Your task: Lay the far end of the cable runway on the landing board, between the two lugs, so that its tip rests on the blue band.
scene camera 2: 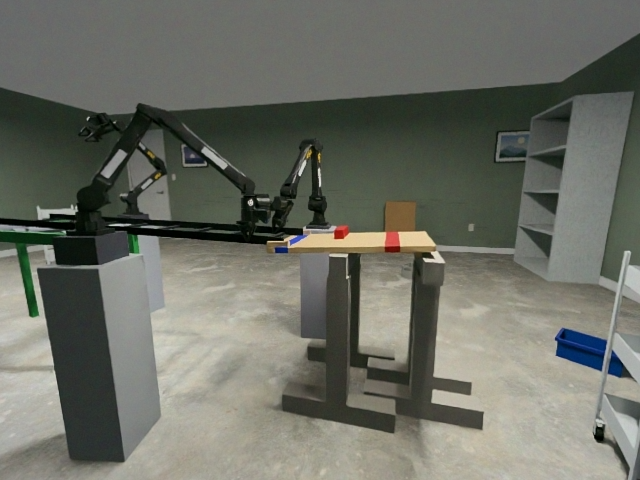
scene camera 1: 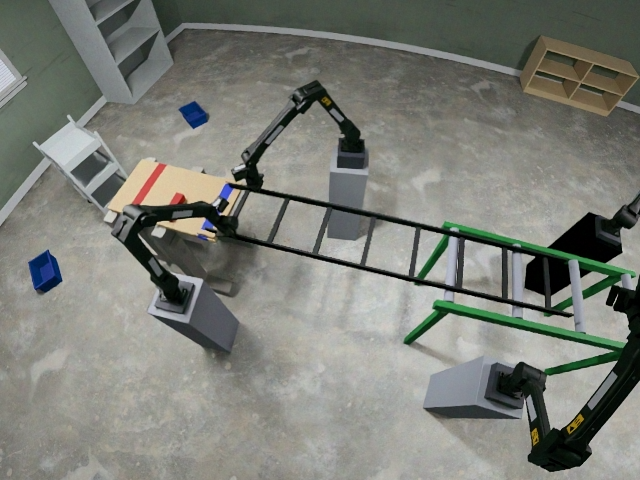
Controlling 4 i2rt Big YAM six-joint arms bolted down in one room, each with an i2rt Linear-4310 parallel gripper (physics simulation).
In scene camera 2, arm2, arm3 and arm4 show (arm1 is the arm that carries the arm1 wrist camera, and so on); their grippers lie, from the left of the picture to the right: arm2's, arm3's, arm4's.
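The cable runway (scene camera 1: 315,254) (scene camera 2: 191,233), a black ladder, spans from the green trestle (scene camera 1: 532,324) to the landing board (scene camera 1: 180,180) (scene camera 2: 361,241). Its tip overlaps the board's edge by the blue band (scene camera 1: 225,191) (scene camera 2: 298,239); whether it touches is unclear. The lugs are hard to make out. In scene camera 2, arm3's gripper (scene camera 2: 248,231) appears shut on the near rail and arm4's gripper (scene camera 2: 279,223) on the far rail. In scene camera 1, the left arm's gripper (scene camera 1: 227,226) and the upper middle arm's gripper (scene camera 1: 252,183) are at the rails. Arm2's gripper (scene camera 2: 88,136) is raised, open.
A red block (scene camera 1: 178,198) (scene camera 2: 341,231) and a red stripe (scene camera 1: 149,183) (scene camera 2: 392,241) are on the board. In scene camera 1, an arm at lower right reaches beside the trestle. A white cart (scene camera 1: 72,144) stands beyond the board; blue bins (scene camera 1: 193,114) (scene camera 2: 586,351) lie on the floor.
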